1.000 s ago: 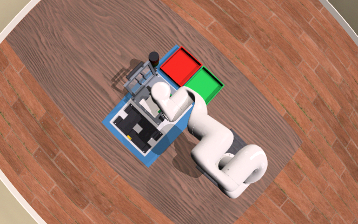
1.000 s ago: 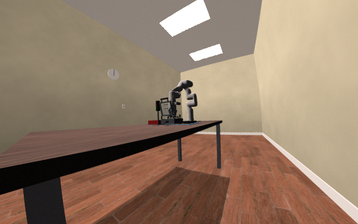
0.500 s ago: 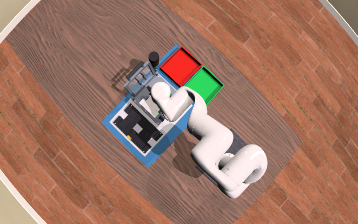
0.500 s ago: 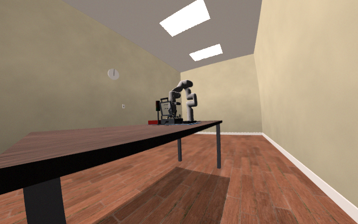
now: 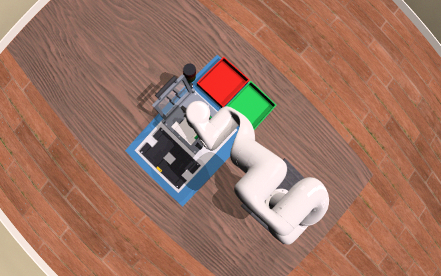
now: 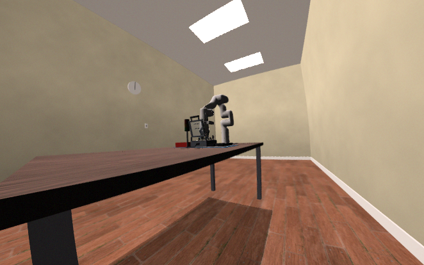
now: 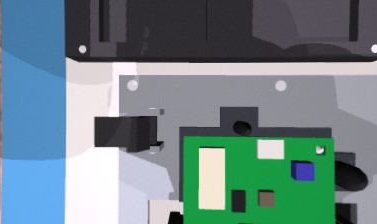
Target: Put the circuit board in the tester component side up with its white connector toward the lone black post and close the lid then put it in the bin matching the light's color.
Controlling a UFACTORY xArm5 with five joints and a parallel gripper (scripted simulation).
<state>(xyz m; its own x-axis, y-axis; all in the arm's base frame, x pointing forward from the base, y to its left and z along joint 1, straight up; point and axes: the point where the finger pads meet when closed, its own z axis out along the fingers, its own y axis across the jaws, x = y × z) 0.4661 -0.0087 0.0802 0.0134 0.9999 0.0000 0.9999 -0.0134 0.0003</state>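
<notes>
Right now my hand is right at the green circuit board. Round my hand: green bin (200 mm to the right, 110 mm behind, 70 mm below); then tester lid (130 mm ahead, 100 mm above); then red bin (200 mm to the right, 70 mm below, 40 mm ahead).
</notes>
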